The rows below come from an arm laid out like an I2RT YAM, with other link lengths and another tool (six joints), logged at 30 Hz.
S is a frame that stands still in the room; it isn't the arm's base.
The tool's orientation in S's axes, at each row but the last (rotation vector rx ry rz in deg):
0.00, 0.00, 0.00
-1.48, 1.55, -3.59
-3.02, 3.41, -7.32
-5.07, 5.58, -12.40
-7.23, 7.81, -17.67
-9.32, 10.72, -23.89
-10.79, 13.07, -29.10
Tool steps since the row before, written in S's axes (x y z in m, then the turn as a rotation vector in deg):
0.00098, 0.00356, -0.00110, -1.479, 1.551, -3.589
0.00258, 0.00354, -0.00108, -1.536, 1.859, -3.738
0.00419, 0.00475, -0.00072, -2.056, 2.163, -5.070
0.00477, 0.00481, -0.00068, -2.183, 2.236, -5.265
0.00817, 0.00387, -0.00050, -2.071, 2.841, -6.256
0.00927, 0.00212, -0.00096, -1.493, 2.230, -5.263
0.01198, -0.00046, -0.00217, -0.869, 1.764, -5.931
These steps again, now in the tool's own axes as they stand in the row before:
0.00098, 0.00356, -0.00110, -1.479, 1.551, -3.589
0.00238, 0.00372, -0.00092, -1.551, 1.859, -3.732
0.00358, 0.00527, -0.00022, -2.031, 2.169, -5.077
0.00364, 0.00575, 0.00020, -2.153, 2.233, -5.278
0.00657, 0.00613, 0.00115, -2.122, 2.980, -6.174
0.00758, 0.00568, 0.00129, -1.496, 2.459, -5.159
0.01077, 0.00560, 0.00100, -0.619, 2.502, -5.692

